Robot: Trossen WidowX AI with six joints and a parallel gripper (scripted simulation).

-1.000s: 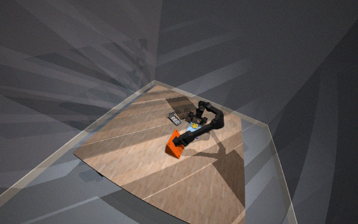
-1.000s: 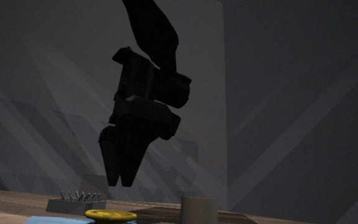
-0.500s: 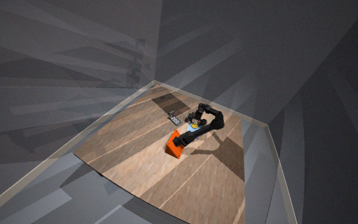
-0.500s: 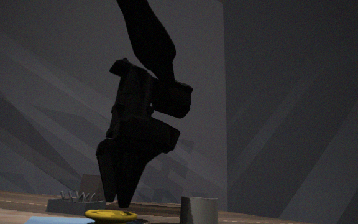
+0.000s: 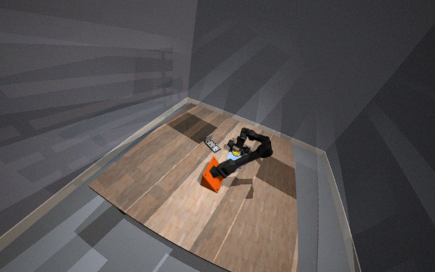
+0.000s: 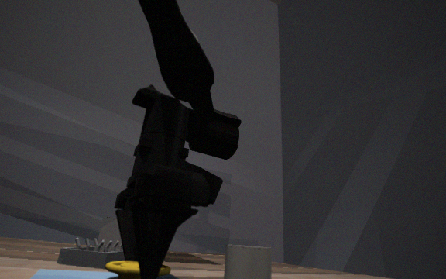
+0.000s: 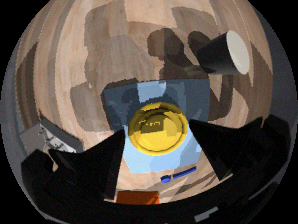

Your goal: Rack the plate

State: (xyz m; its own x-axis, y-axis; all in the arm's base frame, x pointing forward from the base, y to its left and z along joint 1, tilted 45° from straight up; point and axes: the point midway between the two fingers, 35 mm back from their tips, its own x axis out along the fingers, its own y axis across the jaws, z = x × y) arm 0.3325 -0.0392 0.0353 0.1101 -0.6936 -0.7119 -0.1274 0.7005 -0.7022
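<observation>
Right now the yellow plate is 10 mm above my gripper tip. Round my gripper tip: blue utensil: 130 mm behind, 50 mm to the right, 10 mm below; blue mat: 20 mm behind, 10 mm to the right, 10 mm below; cylinder cup: 90 mm ahead, 70 mm to the right, 20 mm above.
</observation>
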